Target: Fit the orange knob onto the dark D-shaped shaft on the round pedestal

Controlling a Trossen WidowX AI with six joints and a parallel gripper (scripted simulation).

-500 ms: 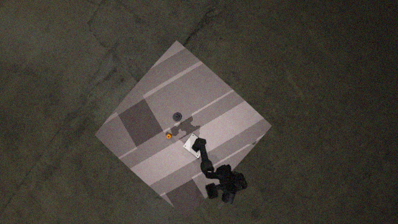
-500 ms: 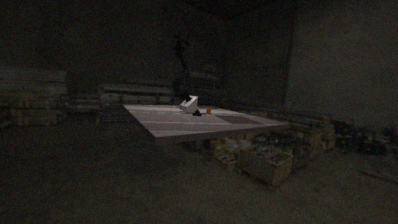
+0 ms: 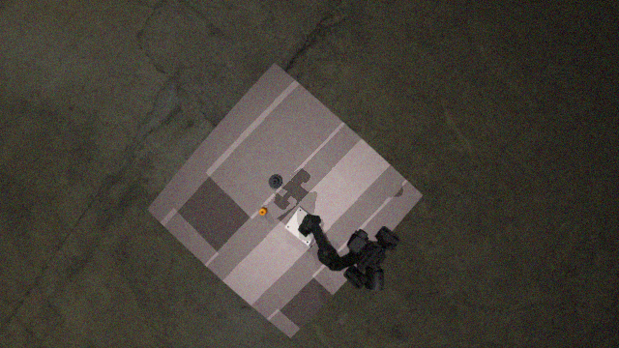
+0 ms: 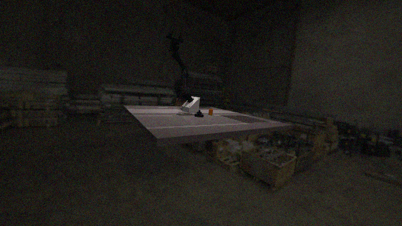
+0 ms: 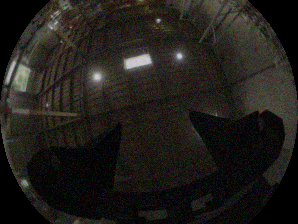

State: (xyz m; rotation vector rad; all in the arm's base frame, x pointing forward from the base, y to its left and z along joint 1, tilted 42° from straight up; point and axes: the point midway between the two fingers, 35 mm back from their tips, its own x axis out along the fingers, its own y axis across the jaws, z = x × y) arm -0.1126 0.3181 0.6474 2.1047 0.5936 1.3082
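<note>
The orange knob is 31 cm ahead of my gripper tip, 31 cm to the left of it and 82 cm below it. The rest, counted from my gripper tip: dark pedestal: 38 cm ahead, 12 cm to the left, 82 cm below.
</note>
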